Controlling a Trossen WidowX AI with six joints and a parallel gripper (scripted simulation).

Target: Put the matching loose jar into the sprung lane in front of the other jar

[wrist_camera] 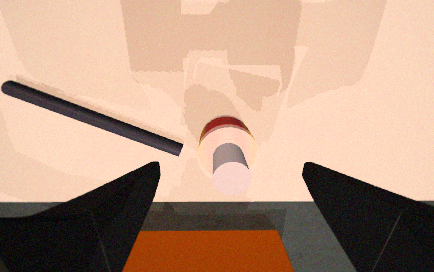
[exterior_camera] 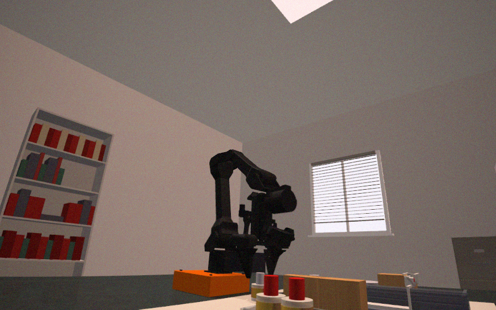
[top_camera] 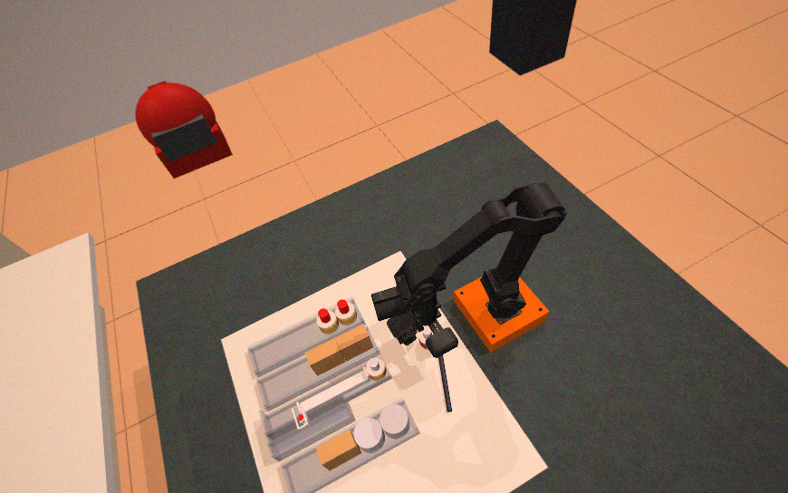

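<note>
Right now my gripper tip is 110 mm to the right of the dark bar, 50 mm above it and 10 mm short of it. Round my gripper tip: red mark (330 mm ahead, 50 mm to the left, 20 mm above).
</note>
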